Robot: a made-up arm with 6 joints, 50 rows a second.
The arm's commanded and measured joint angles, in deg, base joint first. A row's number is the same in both.
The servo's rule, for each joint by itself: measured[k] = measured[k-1] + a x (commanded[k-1-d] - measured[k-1]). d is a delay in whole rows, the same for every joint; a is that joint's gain. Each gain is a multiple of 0.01, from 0.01 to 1. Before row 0 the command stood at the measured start. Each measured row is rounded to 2 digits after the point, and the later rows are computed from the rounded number. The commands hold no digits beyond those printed.
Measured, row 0: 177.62 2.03 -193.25 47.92 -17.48 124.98
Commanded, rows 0 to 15: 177.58 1.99 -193.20 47.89 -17.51 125.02; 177.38 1.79 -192.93 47.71 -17.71 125.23; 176.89 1.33 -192.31 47.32 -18.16 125.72; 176.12 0.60 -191.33 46.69 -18.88 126.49; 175.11 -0.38 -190.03 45.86 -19.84 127.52; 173.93 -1.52 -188.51 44.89 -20.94 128.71; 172.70 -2.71 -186.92 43.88 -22.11 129.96; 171.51 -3.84 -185.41 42.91 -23.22 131.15; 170.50 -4.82 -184.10 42.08 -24.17 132.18; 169.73 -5.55 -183.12 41.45 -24.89 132.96; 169.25 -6.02 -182.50 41.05 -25.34 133.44; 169.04 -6.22 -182.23 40.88 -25.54 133.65; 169.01 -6.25 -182.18 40.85 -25.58 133.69; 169.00 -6.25 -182.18 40.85 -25.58 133.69; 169.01 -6.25 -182.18 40.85 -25.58 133.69; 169.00 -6.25 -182.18 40.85 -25.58 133.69
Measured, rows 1 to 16: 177.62 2.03 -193.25 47.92 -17.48 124.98; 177.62 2.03 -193.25 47.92 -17.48 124.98; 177.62 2.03 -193.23 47.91 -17.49 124.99; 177.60 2.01 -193.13 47.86 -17.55 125.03; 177.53 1.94 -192.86 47.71 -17.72 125.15; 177.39 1.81 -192.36 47.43 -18.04 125.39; 177.16 1.59 -191.59 47.01 -18.54 125.77; 176.84 1.28 -190.57 46.44 -19.21 126.30; 176.43 0.88 -189.37 45.75 -20.02 126.96; 175.94 0.41 -188.06 44.98 -20.92 127.71; 175.40 -0.11 -186.75 44.20 -21.83 128.51; 174.83 -0.65 -185.55 43.46 -22.69 129.31; 174.27 -1.19 -184.54 42.81 -23.43 130.05; 173.75 -1.69 -183.78 42.29 -24.02 130.70; 173.28 -2.15 -183.25 41.90 -24.46 131.24; 172.85 -2.56 -182.90 41.62 -24.77 131.68
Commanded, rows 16 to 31: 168.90 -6.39 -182.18 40.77 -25.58 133.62; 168.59 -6.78 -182.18 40.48 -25.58 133.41; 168.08 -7.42 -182.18 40.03 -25.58 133.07; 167.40 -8.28 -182.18 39.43 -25.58 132.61; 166.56 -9.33 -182.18 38.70 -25.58 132.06; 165.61 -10.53 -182.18 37.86 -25.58 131.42; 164.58 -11.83 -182.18 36.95 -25.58 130.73; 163.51 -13.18 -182.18 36.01 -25.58 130.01; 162.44 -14.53 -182.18 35.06 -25.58 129.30; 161.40 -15.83 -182.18 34.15 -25.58 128.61; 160.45 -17.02 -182.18 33.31 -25.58 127.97; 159.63 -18.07 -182.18 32.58 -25.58 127.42; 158.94 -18.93 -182.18 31.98 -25.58 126.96; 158.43 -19.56 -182.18 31.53 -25.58 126.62; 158.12 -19.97 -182.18 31.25 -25.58 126.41; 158.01 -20.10 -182.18 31.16 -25.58 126.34
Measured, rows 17 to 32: 172.47 -2.93 -182.66 41.41 -25.00 132.04; 172.12 -3.26 -182.50 41.26 -25.16 132.34; 171.80 -3.57 -182.39 41.13 -25.28 132.57; 171.48 -3.89 -182.32 40.95 -25.36 132.72; 171.14 -4.24 -182.27 40.70 -25.42 132.78; 170.77 -4.64 -182.24 40.36 -25.46 132.75; 170.35 -5.11 -182.22 39.91 -25.49 132.63; 169.88 -5.65 -182.21 39.36 -25.52 132.41; 169.35 -6.27 -182.20 38.71 -25.54 132.11; 168.77 -6.96 -182.19 37.98 -25.55 131.73; 168.14 -7.72 -182.19 37.19 -25.56 131.29; 167.47 -8.53 -182.19 36.37 -25.57 130.81; 166.77 -9.38 -182.19 35.54 -25.57 130.30; 166.06 -10.25 -182.19 34.74 -25.57 129.78; 165.35 -11.12 -182.19 33.99 -25.57 129.27; 164.66 -11.96 -182.19 33.33 -25.57 128.79
